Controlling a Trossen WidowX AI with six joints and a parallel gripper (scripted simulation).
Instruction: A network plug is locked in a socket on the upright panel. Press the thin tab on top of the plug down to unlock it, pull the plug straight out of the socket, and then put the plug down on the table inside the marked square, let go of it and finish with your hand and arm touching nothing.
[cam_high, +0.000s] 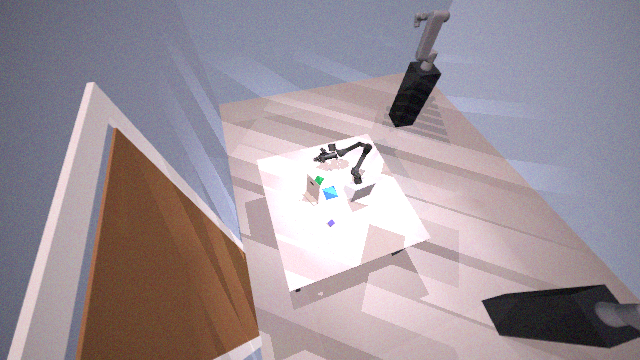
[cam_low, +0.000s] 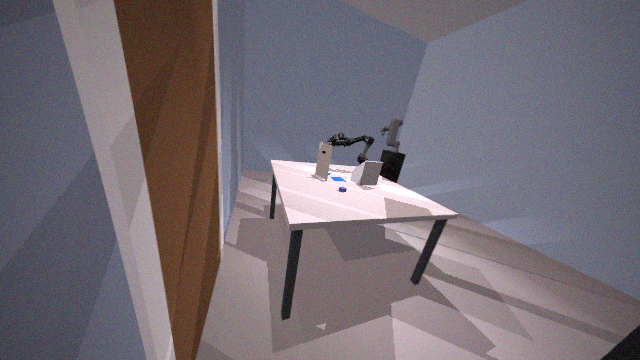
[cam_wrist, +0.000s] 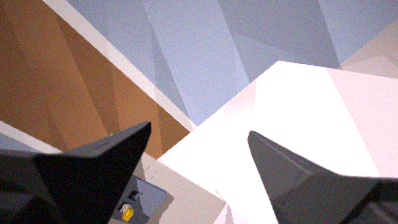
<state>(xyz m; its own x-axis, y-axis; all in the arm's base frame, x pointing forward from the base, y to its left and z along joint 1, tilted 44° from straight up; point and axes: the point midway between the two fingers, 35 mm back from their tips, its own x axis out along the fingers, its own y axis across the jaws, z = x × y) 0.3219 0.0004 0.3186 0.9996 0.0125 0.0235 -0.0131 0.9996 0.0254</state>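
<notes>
Now: the network plug 200 mm to the left of my gripper tip, 60 mm below it and 30 mm ahead of it. Also, from my gripper tip: blue square: 310 mm below, 200 mm to the left, 140 mm behind; then beige panel: 210 mm to the left, 160 mm below, 50 mm ahead.
</notes>
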